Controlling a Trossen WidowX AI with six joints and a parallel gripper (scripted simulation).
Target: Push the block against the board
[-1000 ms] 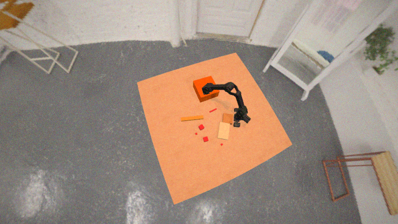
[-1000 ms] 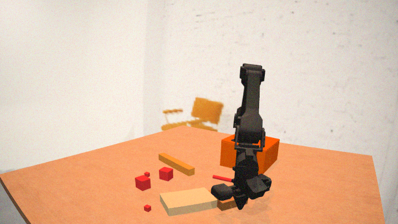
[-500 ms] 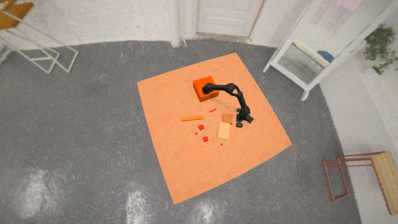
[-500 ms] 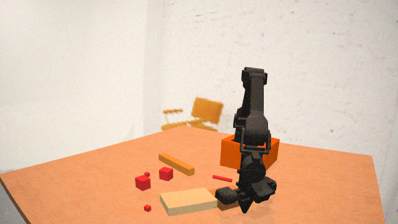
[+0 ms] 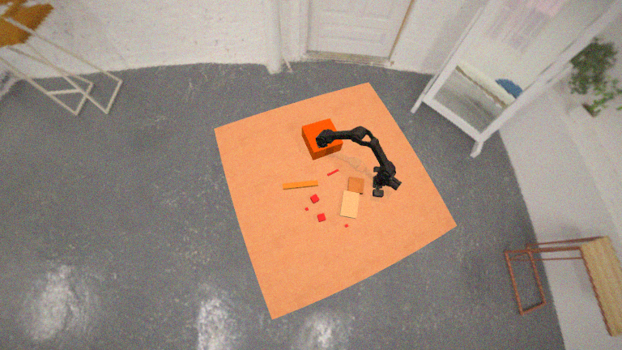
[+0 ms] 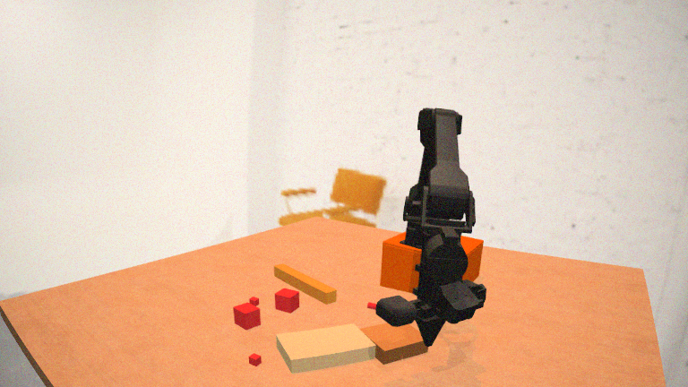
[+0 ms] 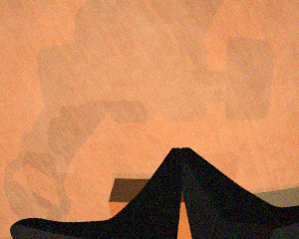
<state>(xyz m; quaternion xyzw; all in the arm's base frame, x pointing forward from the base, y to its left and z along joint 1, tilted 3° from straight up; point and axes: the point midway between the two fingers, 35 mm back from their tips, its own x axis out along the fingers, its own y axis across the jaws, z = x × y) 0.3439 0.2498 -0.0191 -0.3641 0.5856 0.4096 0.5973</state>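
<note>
My gripper tip is now 5 cm past the square block, 10 cm to the left of it and 5 cm above it. Also, from my gripper tip: long orange bar (14 cm behind, 44 cm to the right, 5 cm below); board (6 cm ahead, 18 cm to the right, 5 cm below); thin red stick (17 cm behind, 21 cm to the right, 5 cm below).
</note>
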